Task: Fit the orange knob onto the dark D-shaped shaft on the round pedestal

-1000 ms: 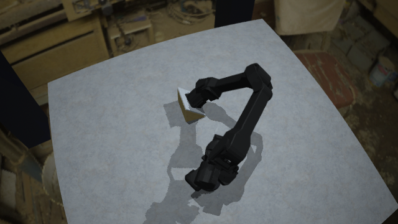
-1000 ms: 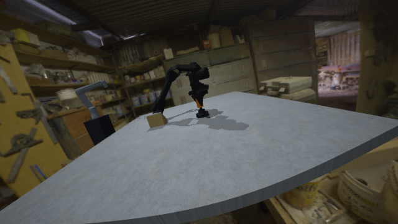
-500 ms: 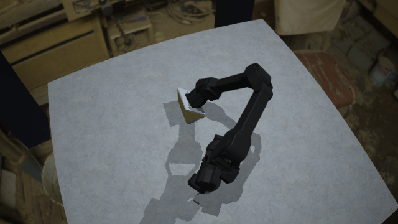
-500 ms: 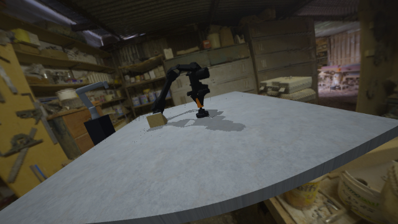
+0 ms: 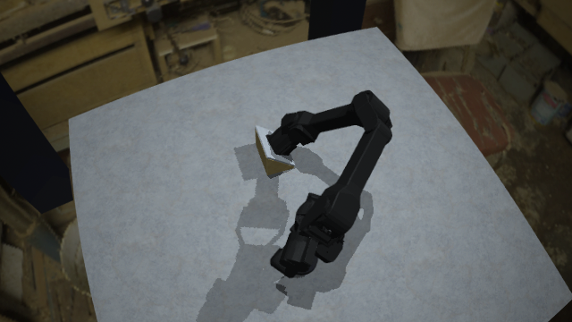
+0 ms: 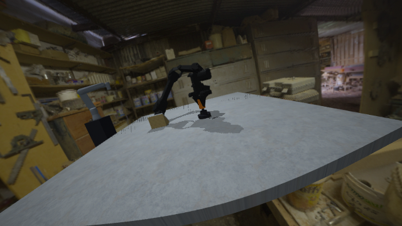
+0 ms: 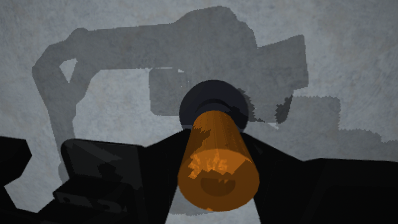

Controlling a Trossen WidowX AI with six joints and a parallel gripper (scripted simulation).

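Right now my gripper tip is 20 mm below the orange knob. From my gripper tip the other things lie so: dark round pedestal 40 mm below.
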